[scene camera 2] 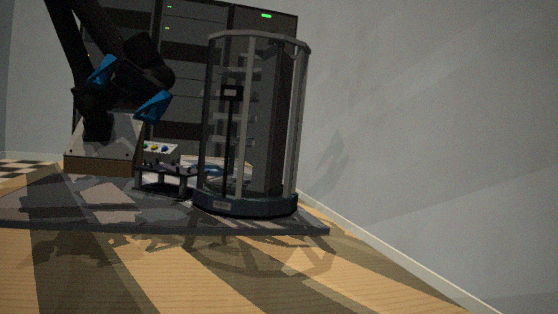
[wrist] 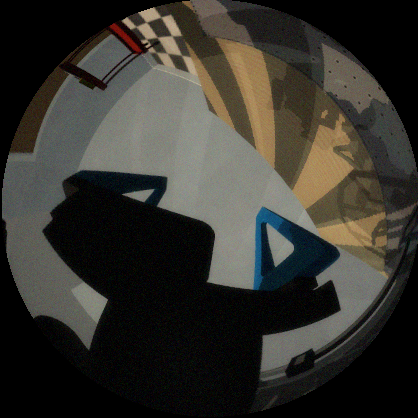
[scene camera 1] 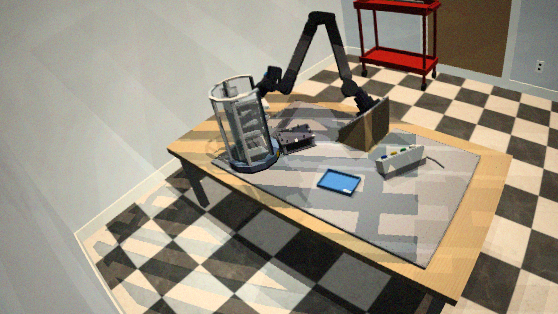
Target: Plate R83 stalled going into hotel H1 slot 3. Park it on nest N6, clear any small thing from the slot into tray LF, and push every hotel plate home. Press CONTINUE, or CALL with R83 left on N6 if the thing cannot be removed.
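Pixels of known places: gripper, fingertip midpoint: [scene camera 2: 110, 98] [wrist: 213, 196] [scene camera 1: 258, 85]; arm's base, origin of the base link: [scene camera 2: 98, 128] [scene camera 1: 368, 108].
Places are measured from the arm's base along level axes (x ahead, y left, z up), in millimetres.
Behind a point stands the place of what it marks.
The hotel carousel [scene camera 1: 256, 164] @[z -94, x 495, y -298 mm] [scene camera 2: 245, 206] @[z -108, x 398, y -515 mm] is a tall clear cylinder with pale posts and a blue base. Pale plates or shelves show dimly inside; plate R83, slot 3 and any small thing cannot be made out. The nest stand [scene camera 1: 296, 138] @[z -76, x 275, y -241 mm] [scene camera 2: 167, 170] @[z -76, x 238, y -312 mm], dark with short pegs, stands close beside it. The blue tray [scene camera 1: 339, 181] @[z -133, x 376, y 58 mm] lies on the mat; its label is unreadable. The white button box [scene camera 1: 401, 161] @[z -77, x 199, y 262 mm] [scene camera 2: 167, 149] @[z -72, x 226, y 180 mm] has coloured buttons. My gripper [scene camera 2: 128, 88] [wrist: 213, 196] @[z 79, x 142, y -574 mm] is open and empty, raised beside the carousel's upper part; its fingers are mostly hidden in scene camera 1.
An angled panel [scene camera 1: 372, 126] @[z -33, x 84, y 61 mm] [scene camera 2: 100, 166] @[z -110, x 30, y -94 mm] stands at my arm's base. The grey mat [scene camera 1: 400, 215] @[z -135, x 420, y 366 mm] [scene camera 2: 270, 230] @[z -139, x 437, y -572 mm] lies on the wooden table [scene camera 1: 480, 200] @[z -148, x 184, y 632 mm] [scene camera 2: 200, 280] @[z -148, x 291, y -742 mm]. The carousel's rim curves along the wrist view's lower right. A wall rises behind; a red cart [scene camera 1: 395, 59] stands on the floor.
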